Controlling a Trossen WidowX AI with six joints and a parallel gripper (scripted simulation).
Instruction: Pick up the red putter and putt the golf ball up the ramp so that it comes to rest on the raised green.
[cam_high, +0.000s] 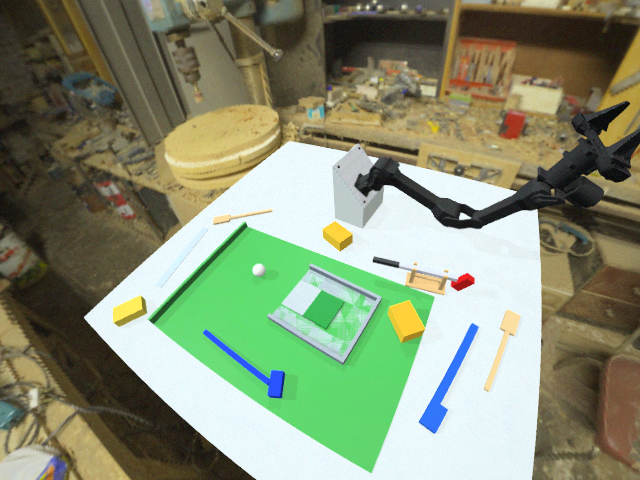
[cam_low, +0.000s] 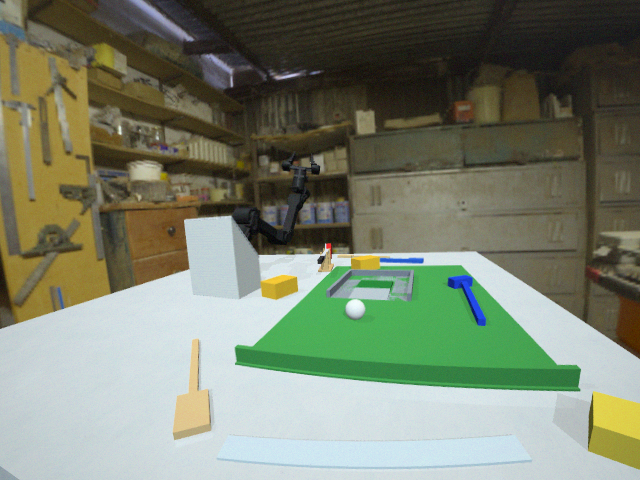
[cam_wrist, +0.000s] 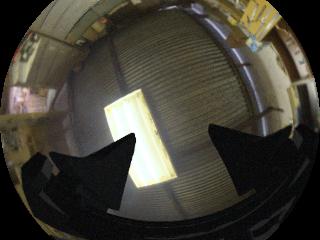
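Right now the red putter is 470 mm below my gripper tip, 320 mm to the right of it and 130 mm ahead of it. Round my gripper tip: wooden stand (490 mm below, 300 mm to the right, 140 mm ahead); then white golf ball (810 mm to the right, 500 mm below, 280 mm ahead); then green mat (660 mm to the right, 520 mm below, 380 mm ahead).
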